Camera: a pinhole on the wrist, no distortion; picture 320 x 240 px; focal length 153.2 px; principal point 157.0 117.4 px. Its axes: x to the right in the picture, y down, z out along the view. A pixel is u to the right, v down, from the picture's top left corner.
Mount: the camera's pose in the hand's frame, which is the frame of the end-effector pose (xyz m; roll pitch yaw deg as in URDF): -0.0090 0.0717 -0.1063 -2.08 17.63 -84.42
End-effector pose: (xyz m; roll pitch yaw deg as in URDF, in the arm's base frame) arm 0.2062 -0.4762 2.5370 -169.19 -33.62 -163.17
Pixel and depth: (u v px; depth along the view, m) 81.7 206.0 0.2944
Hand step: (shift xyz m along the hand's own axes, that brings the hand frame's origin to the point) 0.1660 0.1397 0.2120
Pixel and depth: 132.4 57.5 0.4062
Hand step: -0.1462 -0.0045 0.3058
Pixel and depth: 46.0 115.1 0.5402
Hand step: -0.0179 0.2812 0.5270
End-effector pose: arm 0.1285 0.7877 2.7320 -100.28 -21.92 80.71
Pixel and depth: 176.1 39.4 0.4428
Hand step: -0.1988 -0.1369 0.3065
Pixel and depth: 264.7 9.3 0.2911
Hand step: -0.1750 -0.2313 0.1161
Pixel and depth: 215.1 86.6 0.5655
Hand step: -0.0650 -0.3124 0.3713
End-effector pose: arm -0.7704 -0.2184 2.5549 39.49 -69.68 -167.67
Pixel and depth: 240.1 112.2 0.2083
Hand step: 0.0081 -0.0982 0.0581
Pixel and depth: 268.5 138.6 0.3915
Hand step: 0.0969 -0.3093 0.1784
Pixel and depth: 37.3 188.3 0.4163
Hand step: 0.1796 0.2771 0.3820
